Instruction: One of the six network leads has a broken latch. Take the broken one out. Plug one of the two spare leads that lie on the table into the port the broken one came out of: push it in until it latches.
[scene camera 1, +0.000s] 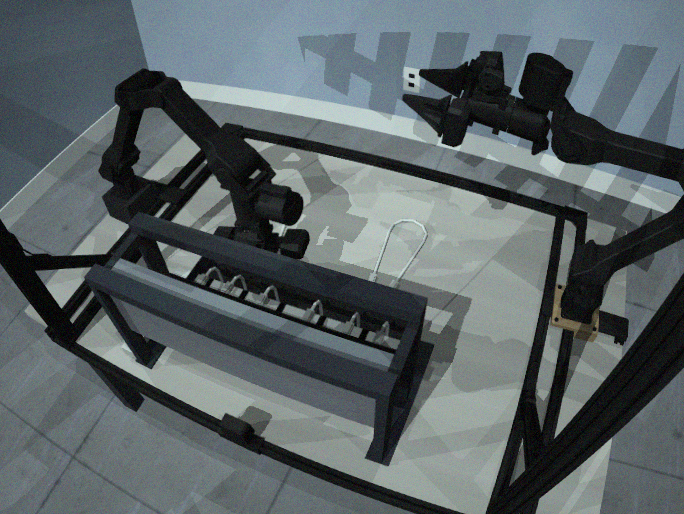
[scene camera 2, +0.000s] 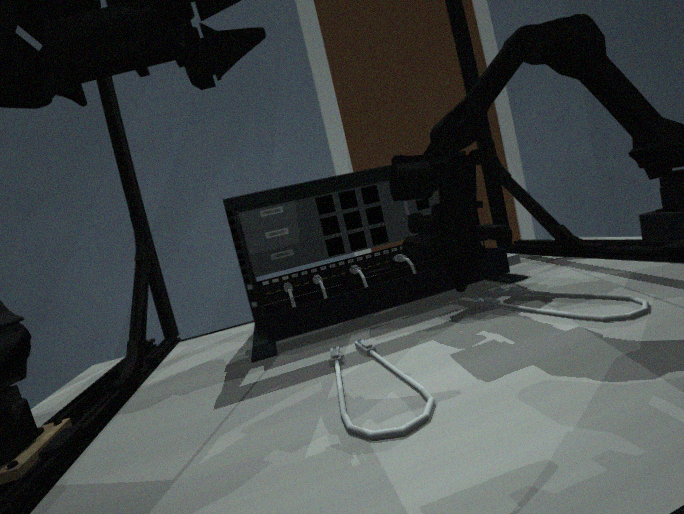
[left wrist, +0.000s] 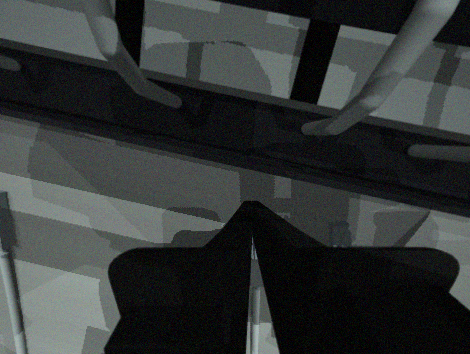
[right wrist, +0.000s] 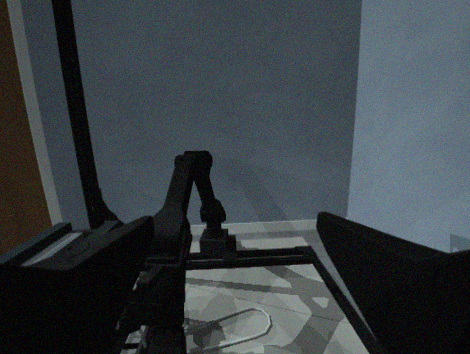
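Seen in the pictures: left gripper, fingertip midpoint: (scene camera 2: 460, 291) (left wrist: 250, 207); right gripper, fingertip midpoint: (scene camera 1: 411, 84) (scene camera 2: 265, 8) (right wrist: 236, 222); left arm's base at its link origin: (scene camera 1: 127, 189) (right wrist: 214, 234); right arm's base at its link origin: (scene camera 1: 576, 308).
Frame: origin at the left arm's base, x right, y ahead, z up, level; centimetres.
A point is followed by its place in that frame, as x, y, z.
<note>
My left gripper (scene camera 2: 461, 286) {3.9, 43.7, -4.5} (left wrist: 250, 207) {3.9, 43.7, -4.5} is shut with nothing between its fingers, above the table before the rack (scene camera 1: 265, 265) {17.4, 56.7, 19.5} (scene camera 2: 264, 334) {12.9, 77.4, -5.4}. In scene camera 1 its fingers are hidden behind the rack. One spare lead (scene camera 2: 608, 316) {-17.0, 36.0, -6.1} (left wrist: 255, 325) {-6.2, 39.9, -6.0} lies on the table below it, seen through the slit between the fingers. The other spare lead (scene camera 1: 421, 243) {-18.8, 67.2, -6.1} (scene camera 2: 386, 432) {-24.3, 64.5, -6.2} (left wrist: 13, 305) {-12.5, 60.5, -6.2} lies looped beside it. White network leads (scene camera 1: 269, 292) (scene camera 2: 359, 275) (left wrist: 377, 90) stick out of the rack's ports; which latch is broken cannot be told. My right gripper (scene camera 1: 413, 84) {-12.3, 65.2, 34.6} (right wrist: 236, 222) {-12.3, 65.2, 34.6} is open and empty, high up.
A black frame (scene camera 1: 398, 169) {-39.2, 53.2, -6.1} runs round the table (scene camera 1: 481, 265) {-19.1, 80.8, -6.6} (scene camera 2: 353, 480) {-27.9, 67.9, -6.7}. The rack's legs and upper bars stand close to the left arm. An upright post (scene camera 2: 124, 160) {27.8, 99.1, 34.3} rises beside the table. A small black block (scene camera 1: 236, 425) {34.2, 57.7, -1.2} sits on the near rail.
</note>
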